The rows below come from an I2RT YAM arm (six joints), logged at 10 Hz.
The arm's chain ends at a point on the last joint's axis. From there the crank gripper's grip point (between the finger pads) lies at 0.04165 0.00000 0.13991 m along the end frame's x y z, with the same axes.
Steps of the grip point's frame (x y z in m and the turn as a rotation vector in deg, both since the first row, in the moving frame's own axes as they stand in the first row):
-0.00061 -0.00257 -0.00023 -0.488 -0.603 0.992
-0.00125 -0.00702 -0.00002 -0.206 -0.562 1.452
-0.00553 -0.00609 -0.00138 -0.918 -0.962 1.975
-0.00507 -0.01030 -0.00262 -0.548 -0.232 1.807
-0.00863 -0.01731 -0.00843 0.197 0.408 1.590
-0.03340 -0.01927 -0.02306 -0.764 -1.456 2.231
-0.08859 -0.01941 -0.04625 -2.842 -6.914 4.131
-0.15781 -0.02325 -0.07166 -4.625 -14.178 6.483
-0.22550 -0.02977 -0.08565 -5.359 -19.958 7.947
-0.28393 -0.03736 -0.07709 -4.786 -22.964 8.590
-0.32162 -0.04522 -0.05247 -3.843 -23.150 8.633
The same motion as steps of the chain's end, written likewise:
0.00088 -0.00447 -0.00065 -0.488 -0.603 0.992
0.00014 -0.00856 -0.00042 -0.206 -0.562 1.452
-0.00311 -0.00973 -0.00203 -0.918 -0.962 1.975
-0.00446 -0.01294 -0.00277 -0.548 -0.232 1.807
-0.00962 -0.01800 -0.00813 0.197 0.408 1.590
-0.02976 -0.02269 -0.02405 -0.764 -1.456 2.231
-0.07111 -0.02883 -0.04999 -2.842 -6.914 4.131
-0.12149 -0.03751 -0.07693 -4.625 -14.178 6.483
-0.17418 -0.04550 -0.09055 -5.359 -19.958 7.947
-0.22500 -0.05128 -0.08146 -4.786 -22.964 8.590
-0.26236 -0.05675 -0.05701 -3.843 -23.150 8.633

